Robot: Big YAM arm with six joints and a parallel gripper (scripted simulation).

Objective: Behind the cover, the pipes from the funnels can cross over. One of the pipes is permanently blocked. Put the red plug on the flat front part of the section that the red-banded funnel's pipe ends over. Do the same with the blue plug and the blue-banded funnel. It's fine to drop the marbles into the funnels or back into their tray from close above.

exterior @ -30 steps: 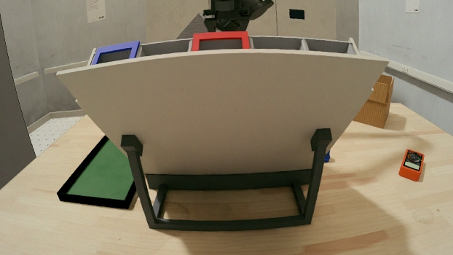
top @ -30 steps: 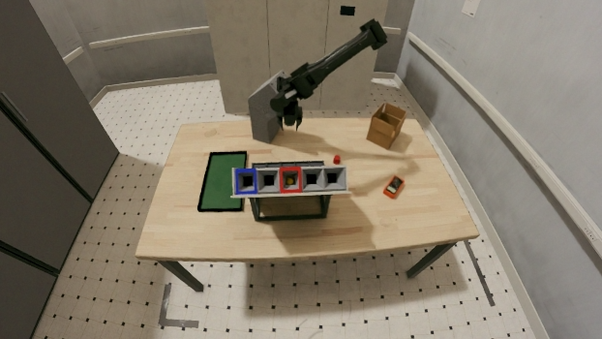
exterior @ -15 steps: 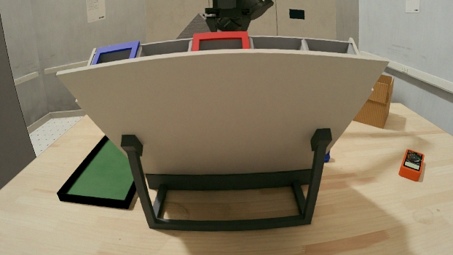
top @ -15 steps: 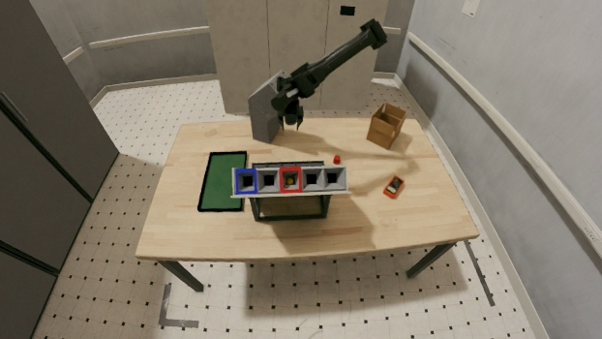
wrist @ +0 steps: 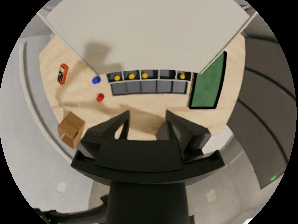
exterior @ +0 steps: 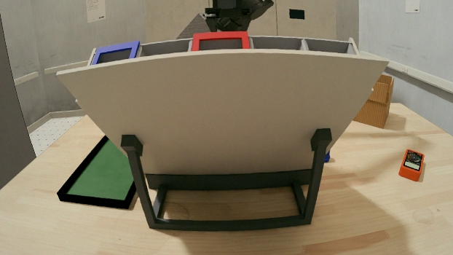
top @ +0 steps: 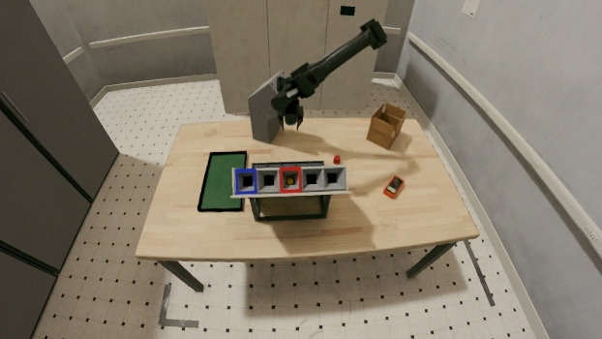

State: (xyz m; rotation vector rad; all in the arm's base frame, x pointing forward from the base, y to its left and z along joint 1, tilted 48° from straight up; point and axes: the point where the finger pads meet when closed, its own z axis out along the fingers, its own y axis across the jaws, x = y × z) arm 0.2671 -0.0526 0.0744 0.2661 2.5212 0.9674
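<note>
Right now my hand is 80 mm past the red plug, 250 mm to the right of it and 290 mm above it. Round my hand: stand leg 250 mm ahead, 160 mm to the right, 210 mm below; then pale cover 140 mm ahead, 10 mm to the right, 100 mm below; then blue plug 20 mm ahead, 250 mm to the left, 290 mm below.
</note>
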